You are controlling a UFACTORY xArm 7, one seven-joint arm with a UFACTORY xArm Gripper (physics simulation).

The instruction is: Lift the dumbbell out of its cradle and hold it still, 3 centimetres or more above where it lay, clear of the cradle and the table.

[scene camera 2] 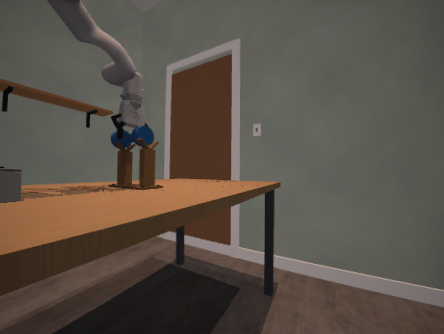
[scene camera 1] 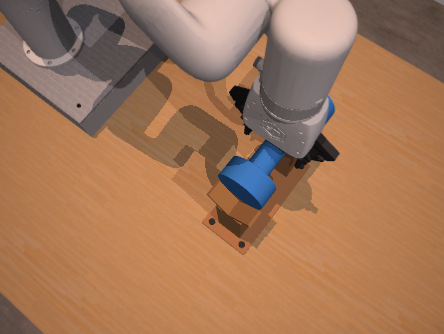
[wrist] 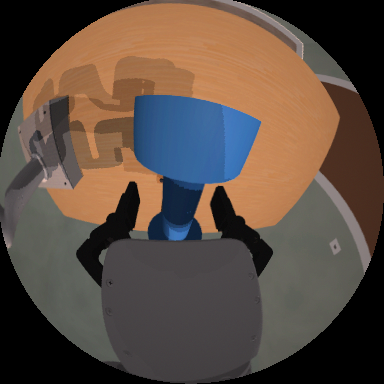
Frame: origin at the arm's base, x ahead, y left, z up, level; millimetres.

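Where they show: gripper, fingertip midpoint: (scene camera 2: 130, 140) (scene camera 1: 275, 143) (wrist: 175, 192); arm's base, link origin: (scene camera 1: 54, 42) (wrist: 39, 166).
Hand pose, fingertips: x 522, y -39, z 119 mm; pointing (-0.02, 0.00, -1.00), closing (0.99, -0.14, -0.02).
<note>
Each offset is from my fingertips to the top centre of the thing. Level surfaces: height alone.
The blue dumbbell @[3 mm ahead, 4 mm right, 52 mm up] (scene camera 1: 247, 182) (scene camera 2: 144, 135) (wrist: 195, 137) lies in the wooden cradle @[2 mm back, 34 mm right, 7 mm down] (scene camera 1: 227, 232) (scene camera 2: 147, 167), its ends over the two posts. My gripper (scene camera 1: 274, 147) (scene camera 2: 133, 131) (wrist: 175, 192) is open and empty, pointing down over the dumbbell. In the wrist view the handle shows between the two black fingertips, with space on each side. In scene camera 1 the gripper body hides part of the handle and most of the far end. One finger shows on each side of the handle. Scene camera 2 shows the fingers low, level with the dumbbell's ends.
The grey base plate (scene camera 1: 60, 90) of the arm stands on the wooden table @[198 mm down] (scene camera 1: 125, 260) (scene camera 2: 150, 205), to the left of the cradle. A wall shelf (scene camera 2: 55, 101) and a brown door (scene camera 2: 200, 120) are behind the table.
</note>
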